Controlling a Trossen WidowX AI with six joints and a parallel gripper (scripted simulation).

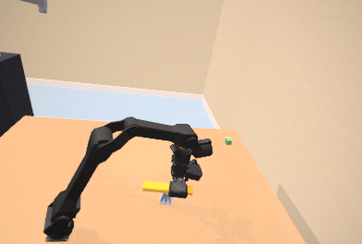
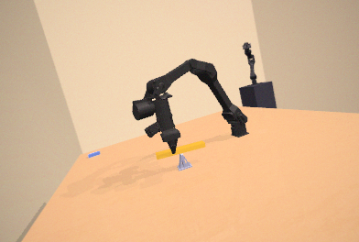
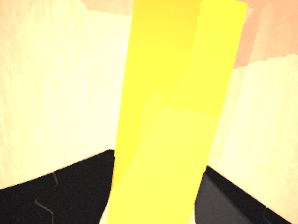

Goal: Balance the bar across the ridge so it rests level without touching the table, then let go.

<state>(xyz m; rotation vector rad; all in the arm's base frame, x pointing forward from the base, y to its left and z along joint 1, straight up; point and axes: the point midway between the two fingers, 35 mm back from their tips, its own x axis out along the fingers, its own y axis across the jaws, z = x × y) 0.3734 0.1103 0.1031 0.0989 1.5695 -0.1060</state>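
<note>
My gripper tip is 3 cm past the yellow bar. Also, from my gripper tip: small green cube 39 cm to the left, 37 cm ahead, 5 cm below; small blue block 61 cm to the right, 37 cm ahead, 6 cm below.
</note>
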